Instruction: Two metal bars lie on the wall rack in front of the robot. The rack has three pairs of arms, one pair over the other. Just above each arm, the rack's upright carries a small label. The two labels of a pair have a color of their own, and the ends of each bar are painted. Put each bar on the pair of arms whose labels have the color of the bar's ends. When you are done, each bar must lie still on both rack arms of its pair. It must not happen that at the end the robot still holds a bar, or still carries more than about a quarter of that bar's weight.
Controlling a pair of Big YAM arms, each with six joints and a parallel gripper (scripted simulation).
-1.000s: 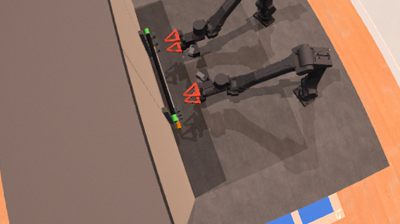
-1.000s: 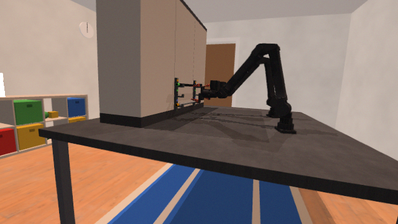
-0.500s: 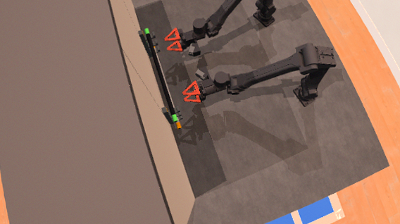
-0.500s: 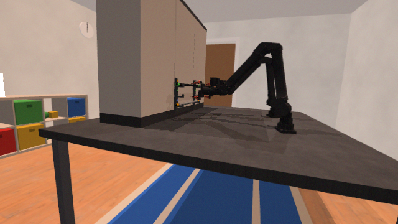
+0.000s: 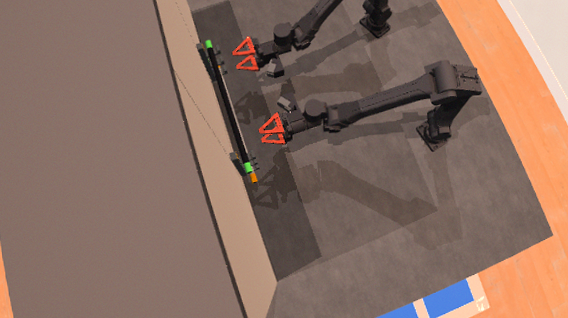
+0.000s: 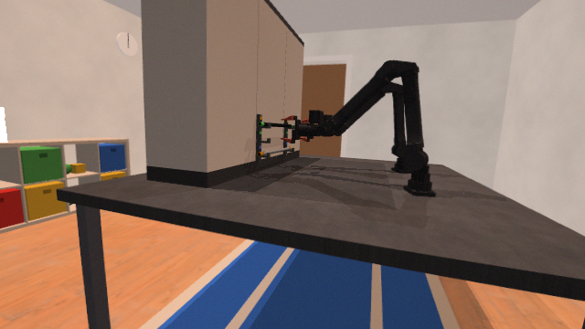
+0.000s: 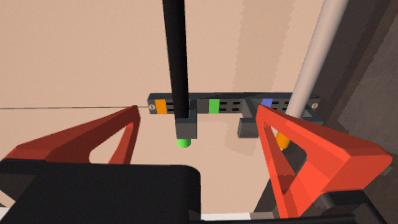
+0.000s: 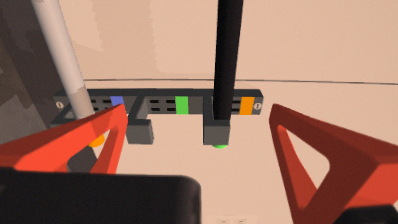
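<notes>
Right now my right hand is 8 cm short of the black bar, 15 cm to the right of it and 2 cm below it. From my right hand the other things lie so: beige wall unit: 27 cm ahead, 16 cm to the left, 22 cm above; silver bar: 8 cm ahead, 16 cm to the left, 13 cm below.
</notes>
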